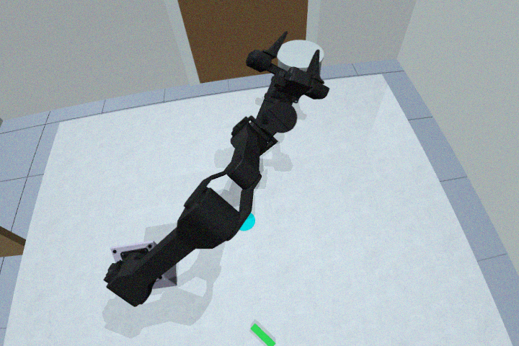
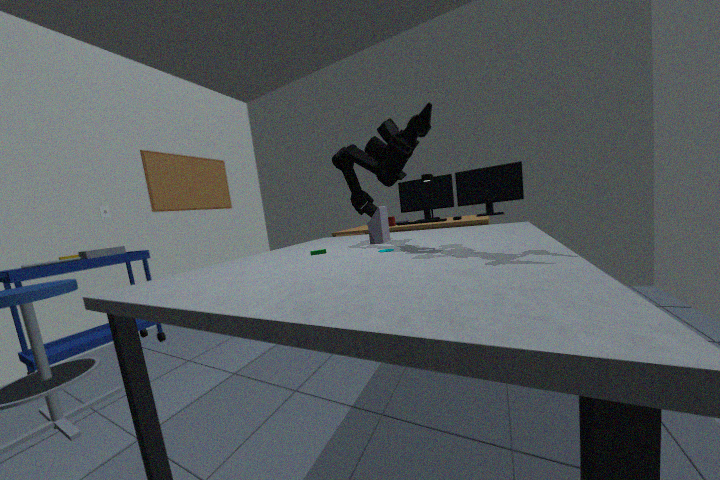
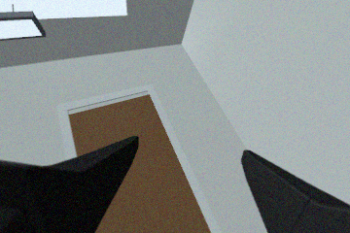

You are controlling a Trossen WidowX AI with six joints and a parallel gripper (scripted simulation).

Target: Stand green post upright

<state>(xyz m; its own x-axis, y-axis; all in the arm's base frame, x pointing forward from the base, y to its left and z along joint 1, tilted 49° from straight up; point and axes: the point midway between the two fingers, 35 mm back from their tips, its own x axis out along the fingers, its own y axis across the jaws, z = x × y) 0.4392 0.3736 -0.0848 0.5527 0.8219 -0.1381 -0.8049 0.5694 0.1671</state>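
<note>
My gripper tip is now 210 mm past the green post, 520 mm to the left of it and 380 mm above it. Round my gripper tip: cyan circle (200 mm behind, 220 mm to the right, 390 mm below).
</note>
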